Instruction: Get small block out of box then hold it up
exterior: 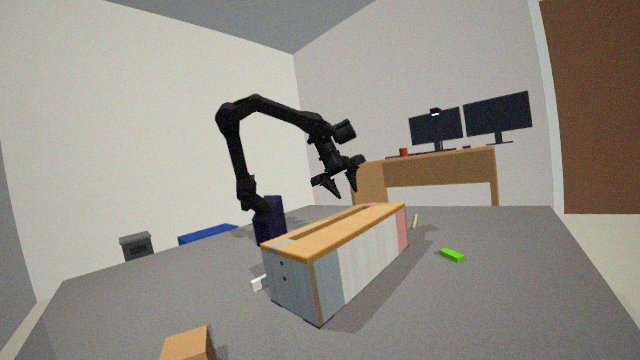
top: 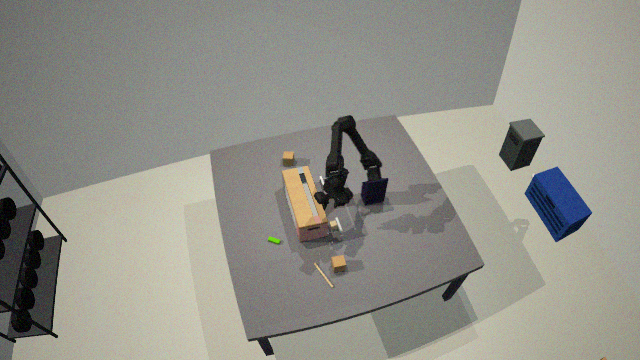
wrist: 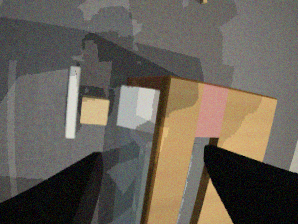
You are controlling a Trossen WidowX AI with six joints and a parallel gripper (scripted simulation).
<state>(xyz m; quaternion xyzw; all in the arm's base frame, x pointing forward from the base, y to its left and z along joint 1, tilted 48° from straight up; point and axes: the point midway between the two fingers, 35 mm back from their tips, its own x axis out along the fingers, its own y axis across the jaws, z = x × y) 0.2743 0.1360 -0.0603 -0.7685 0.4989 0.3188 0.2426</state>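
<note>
Now: the small tan block 150 mm below my gripper tip and 30 mm behind it. From my gripper tip the other things lie so: long box (140 mm to the right, 100 mm below, 60 mm ahead); wooden stick (270 mm to the left, 160 mm below, 90 mm ahead).
</note>
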